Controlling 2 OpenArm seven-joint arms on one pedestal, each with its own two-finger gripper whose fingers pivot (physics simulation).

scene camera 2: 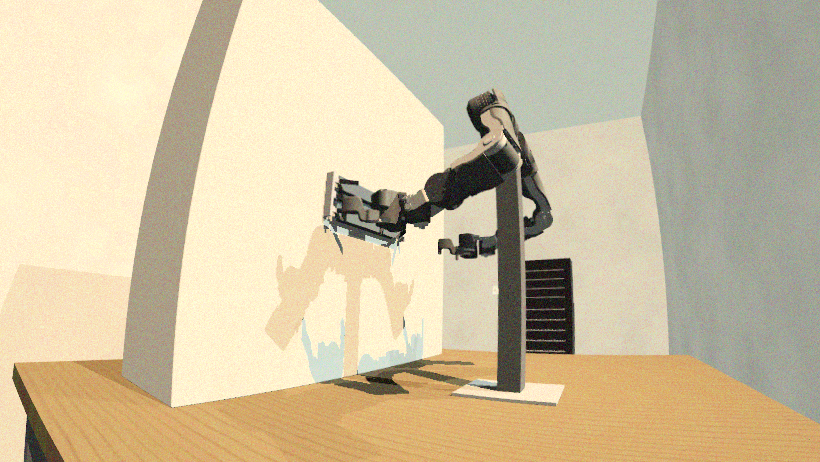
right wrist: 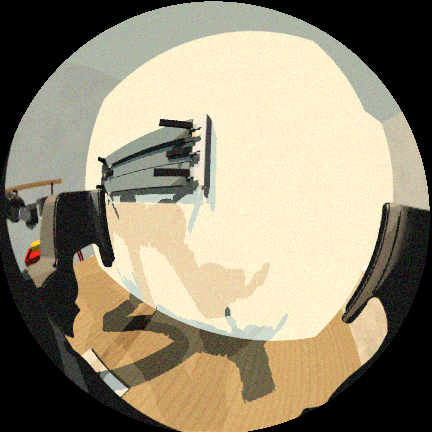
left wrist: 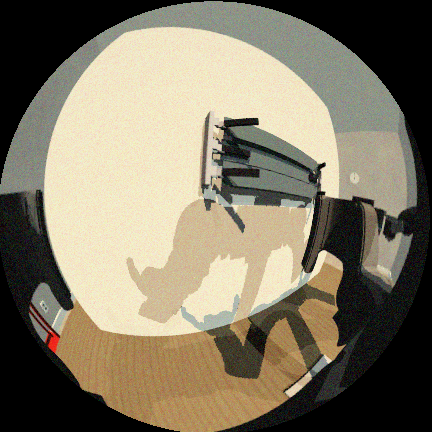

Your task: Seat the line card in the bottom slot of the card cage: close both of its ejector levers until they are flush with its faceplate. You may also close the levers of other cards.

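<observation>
The card cage (scene camera 2: 329, 192) (left wrist: 205, 155) (right wrist: 208, 155) is mounted on the cream wall, with stacked grey line cards. Black ejector levers show at both ends. In the left wrist view, the bottom lever (left wrist: 241, 172) at the near end points inward; in the right wrist view, the bottom lever (right wrist: 171, 173) at its near end also points inward. Whether they are flush is unclear. My left gripper (scene camera 2: 348, 211) (left wrist: 187, 287) is open and empty, overlapping the cage in the scene view. My right gripper (scene camera 2: 448, 252) (right wrist: 227, 292) is open and empty, apart from the cage.
The cream wall panel (scene camera 2: 275, 126) (left wrist: 125, 125) (right wrist: 300, 150) stands on the wooden table (scene camera 2: 631, 413). The robot's pedestal post (scene camera 2: 510, 286) rises from a pale base plate (scene camera 2: 548, 394). A black slatted unit (scene camera 2: 570, 304) stands behind it. Arm shadows fall on the panel and table.
</observation>
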